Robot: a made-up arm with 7 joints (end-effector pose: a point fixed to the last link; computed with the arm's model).
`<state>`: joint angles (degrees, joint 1 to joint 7).
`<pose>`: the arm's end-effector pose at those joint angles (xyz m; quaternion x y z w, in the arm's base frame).
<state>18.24 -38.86 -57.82 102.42 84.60 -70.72 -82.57</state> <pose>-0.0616 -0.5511 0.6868 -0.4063 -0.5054 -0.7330 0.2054</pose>
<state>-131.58 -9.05 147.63 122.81 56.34 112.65 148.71</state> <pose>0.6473 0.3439 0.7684 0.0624 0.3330 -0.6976 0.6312</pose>
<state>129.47 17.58 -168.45 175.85 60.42 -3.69 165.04</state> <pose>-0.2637 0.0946 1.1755 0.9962 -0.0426 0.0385 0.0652</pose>
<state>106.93 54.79 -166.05 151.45 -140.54 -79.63 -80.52</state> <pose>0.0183 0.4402 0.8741 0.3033 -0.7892 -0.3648 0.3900</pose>
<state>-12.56 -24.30 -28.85 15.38 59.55 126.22 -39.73</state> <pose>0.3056 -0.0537 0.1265 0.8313 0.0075 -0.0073 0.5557</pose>
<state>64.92 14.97 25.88 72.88 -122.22 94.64 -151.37</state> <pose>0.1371 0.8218 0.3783 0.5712 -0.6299 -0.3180 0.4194</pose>
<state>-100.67 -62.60 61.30 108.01 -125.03 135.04 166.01</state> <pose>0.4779 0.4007 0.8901 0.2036 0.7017 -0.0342 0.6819</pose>
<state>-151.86 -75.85 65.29 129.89 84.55 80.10 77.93</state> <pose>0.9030 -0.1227 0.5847 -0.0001 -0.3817 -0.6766 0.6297</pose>
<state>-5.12 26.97 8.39 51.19 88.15 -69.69 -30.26</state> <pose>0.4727 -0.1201 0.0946 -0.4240 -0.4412 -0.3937 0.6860</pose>
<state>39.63 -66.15 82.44 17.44 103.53 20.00 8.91</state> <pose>0.0573 0.5374 0.2173 0.3695 -0.3299 0.2750 0.8240</pose>
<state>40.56 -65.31 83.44 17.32 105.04 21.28 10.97</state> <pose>0.0453 0.5369 0.2005 0.3715 -0.3024 0.2658 0.8366</pose>
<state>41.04 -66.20 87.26 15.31 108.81 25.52 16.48</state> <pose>0.0461 0.5253 0.1636 0.3587 -0.2607 0.2303 0.8662</pose>
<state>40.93 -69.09 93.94 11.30 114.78 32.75 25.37</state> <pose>0.0685 0.4997 0.1152 0.3292 -0.2149 0.1606 0.9053</pose>
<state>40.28 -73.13 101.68 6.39 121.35 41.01 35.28</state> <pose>0.1112 0.4656 0.0789 0.2955 -0.1827 0.0689 0.9352</pose>
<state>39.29 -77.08 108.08 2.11 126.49 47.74 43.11</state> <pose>0.1576 0.4346 0.0674 0.2729 -0.1715 -0.0131 0.9465</pose>
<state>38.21 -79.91 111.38 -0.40 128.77 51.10 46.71</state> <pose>0.1909 0.4155 0.0738 0.2655 -0.1787 -0.0577 0.9457</pose>
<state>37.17 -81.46 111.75 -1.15 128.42 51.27 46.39</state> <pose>0.2086 0.4088 0.0861 0.2667 -0.1977 -0.0642 0.9411</pose>
